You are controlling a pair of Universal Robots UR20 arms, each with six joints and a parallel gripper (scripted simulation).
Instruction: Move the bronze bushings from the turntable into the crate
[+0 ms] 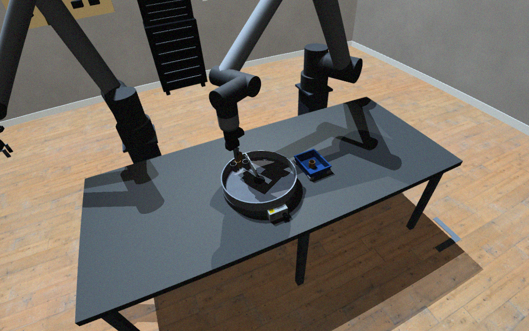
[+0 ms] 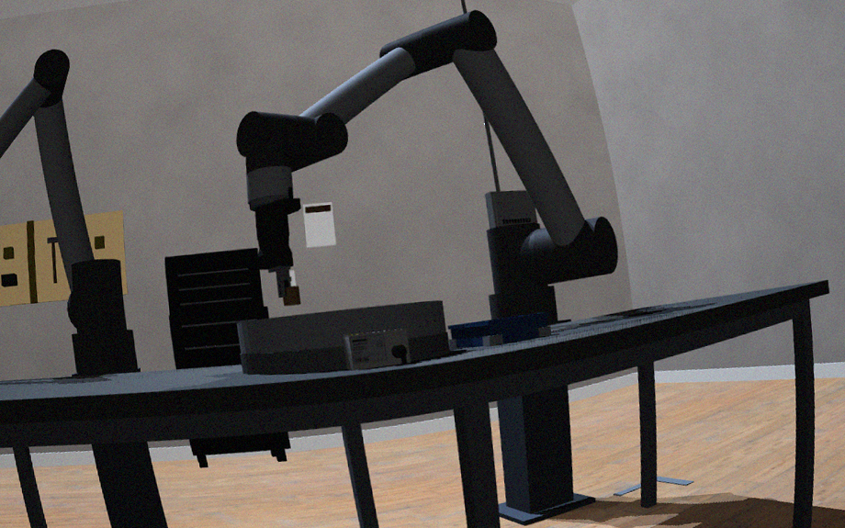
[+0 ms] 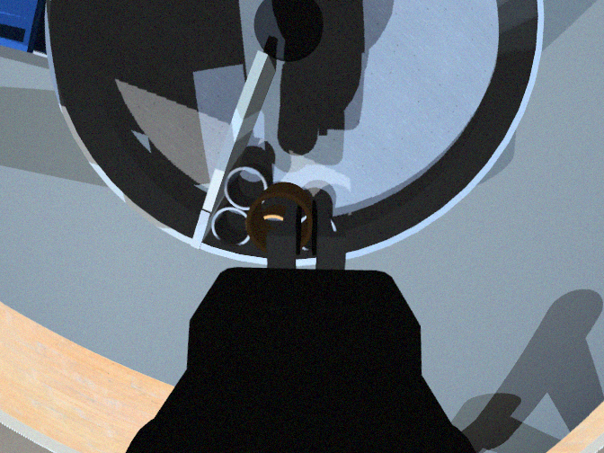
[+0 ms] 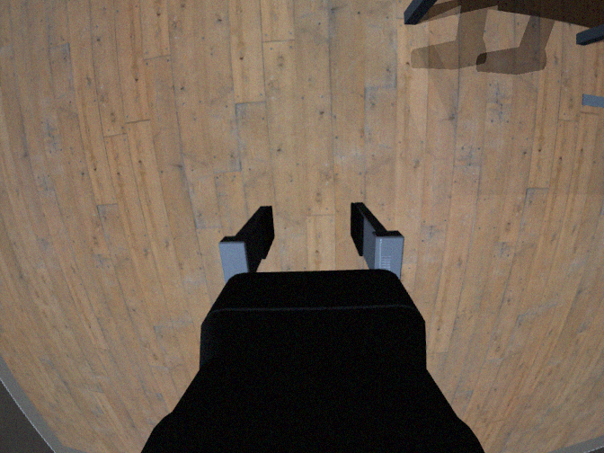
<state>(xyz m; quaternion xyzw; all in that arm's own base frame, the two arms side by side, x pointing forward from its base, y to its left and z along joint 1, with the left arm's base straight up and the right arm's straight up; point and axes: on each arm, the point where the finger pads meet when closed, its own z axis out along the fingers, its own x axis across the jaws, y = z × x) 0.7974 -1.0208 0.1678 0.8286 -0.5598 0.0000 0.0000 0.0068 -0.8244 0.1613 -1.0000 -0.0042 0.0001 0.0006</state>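
My left hand is 420 mm to the right of the blue crate, 140 mm above it and 130 mm short of it.
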